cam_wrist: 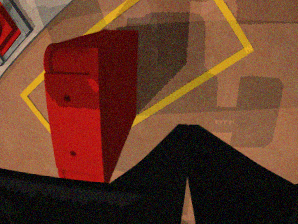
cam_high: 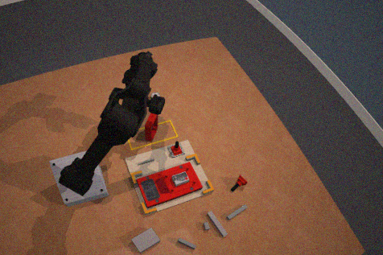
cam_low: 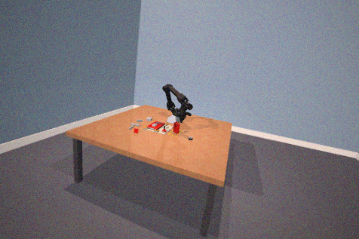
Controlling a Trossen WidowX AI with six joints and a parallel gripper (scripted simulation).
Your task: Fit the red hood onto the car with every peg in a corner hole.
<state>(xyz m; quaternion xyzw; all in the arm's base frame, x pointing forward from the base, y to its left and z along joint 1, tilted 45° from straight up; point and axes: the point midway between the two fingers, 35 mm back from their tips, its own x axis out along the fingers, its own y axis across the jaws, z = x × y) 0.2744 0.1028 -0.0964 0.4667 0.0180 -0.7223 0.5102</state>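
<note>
Now: the red hood 50 mm below my gripper tip, 30 mm to the right of it and 30 mm ahead of it. From my gripper tip the other things lie so: grey engine block (250 mm to the right, 70 mm below, 40 mm ahead).
</note>
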